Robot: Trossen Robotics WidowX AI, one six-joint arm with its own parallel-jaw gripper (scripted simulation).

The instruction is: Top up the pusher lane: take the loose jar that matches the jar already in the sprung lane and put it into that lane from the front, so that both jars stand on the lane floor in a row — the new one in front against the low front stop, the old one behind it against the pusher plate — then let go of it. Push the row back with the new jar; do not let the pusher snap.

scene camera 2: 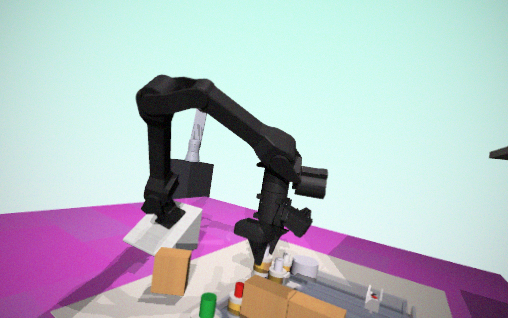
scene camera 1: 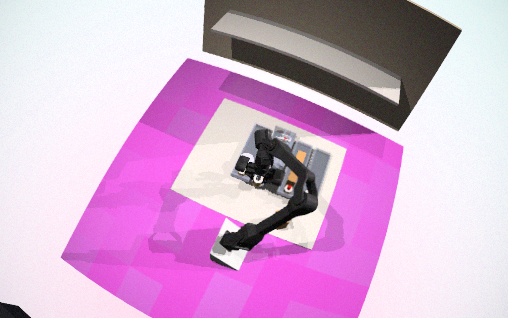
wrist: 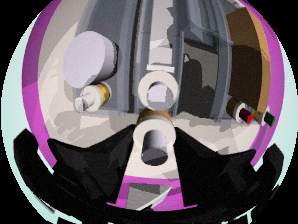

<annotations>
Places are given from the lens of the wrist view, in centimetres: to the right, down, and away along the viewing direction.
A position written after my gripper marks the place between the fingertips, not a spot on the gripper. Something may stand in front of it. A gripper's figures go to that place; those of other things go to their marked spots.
my gripper (wrist: 154, 129): 0, 2, 10
white jar (wrist: 158, 90): 1, -2, 7
white jar (wrist: 92, 97): -6, -2, 10
grey cylinder (wrist: 91, 58): -5, -5, 7
</annotations>
